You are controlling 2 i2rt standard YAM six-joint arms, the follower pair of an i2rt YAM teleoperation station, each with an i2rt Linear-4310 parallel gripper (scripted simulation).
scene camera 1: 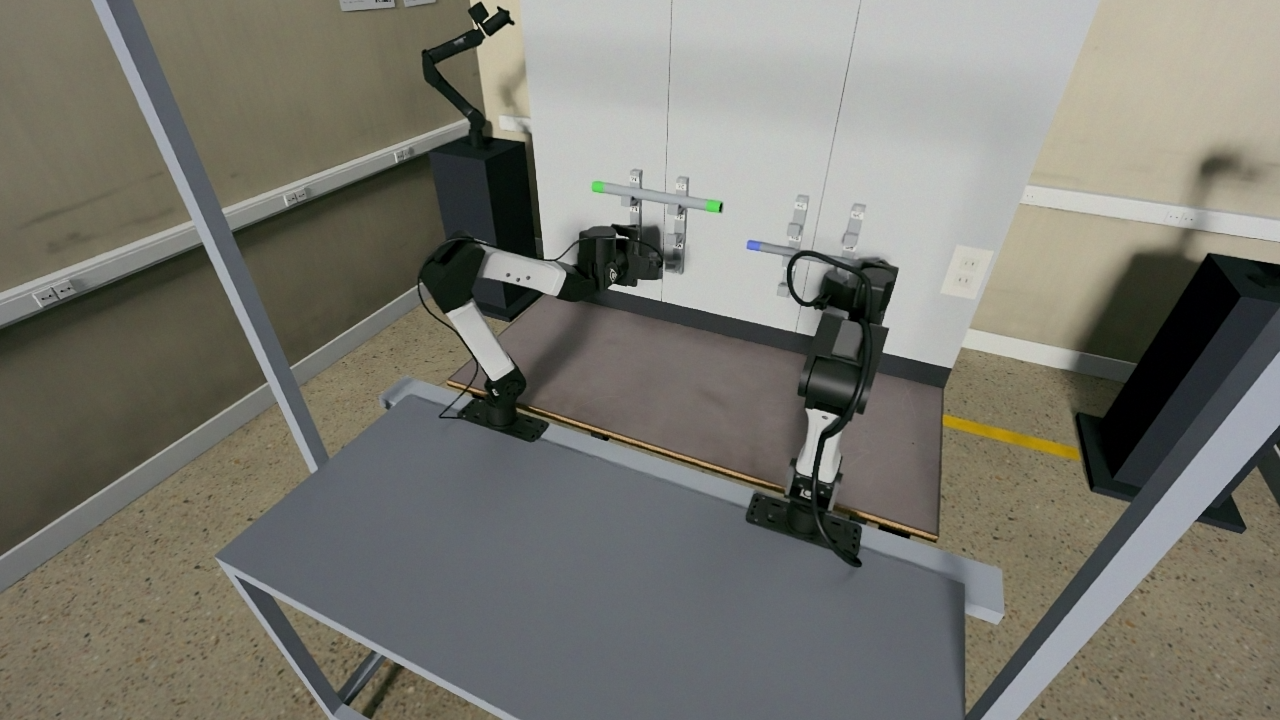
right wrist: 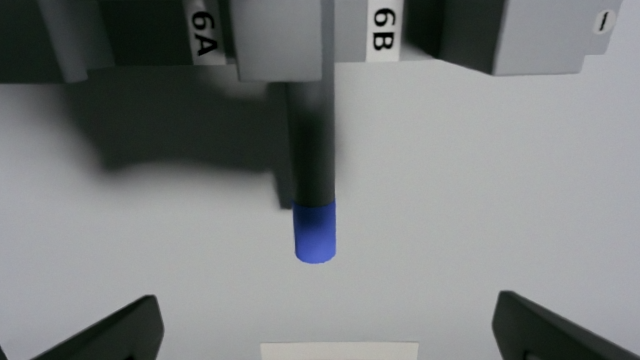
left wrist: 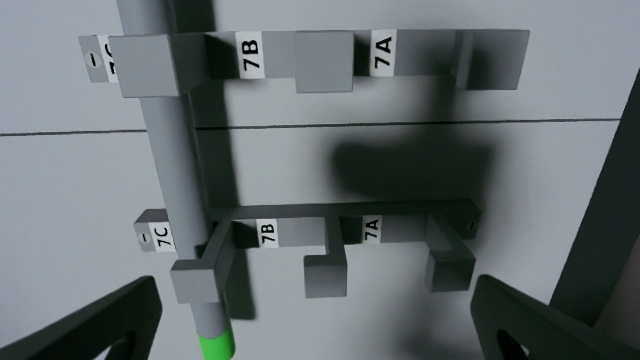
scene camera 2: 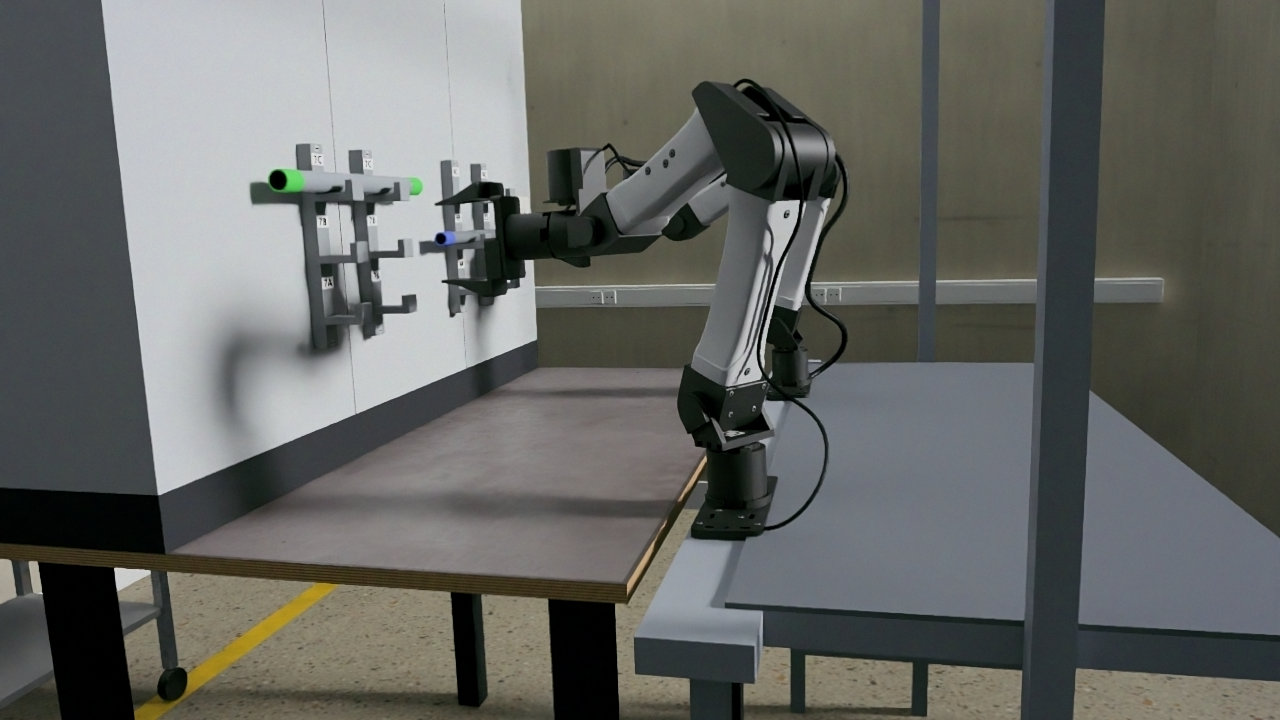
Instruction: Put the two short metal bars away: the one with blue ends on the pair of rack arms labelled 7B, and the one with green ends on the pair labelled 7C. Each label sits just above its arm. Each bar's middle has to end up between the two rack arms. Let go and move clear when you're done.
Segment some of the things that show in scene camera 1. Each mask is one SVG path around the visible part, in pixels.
A green-ended bar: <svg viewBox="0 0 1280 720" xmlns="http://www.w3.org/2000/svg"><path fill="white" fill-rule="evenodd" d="M592 183L593 192L616 196L628 195L634 199L663 204L675 203L679 204L680 207L720 213L722 209L722 202L598 181L593 181Z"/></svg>
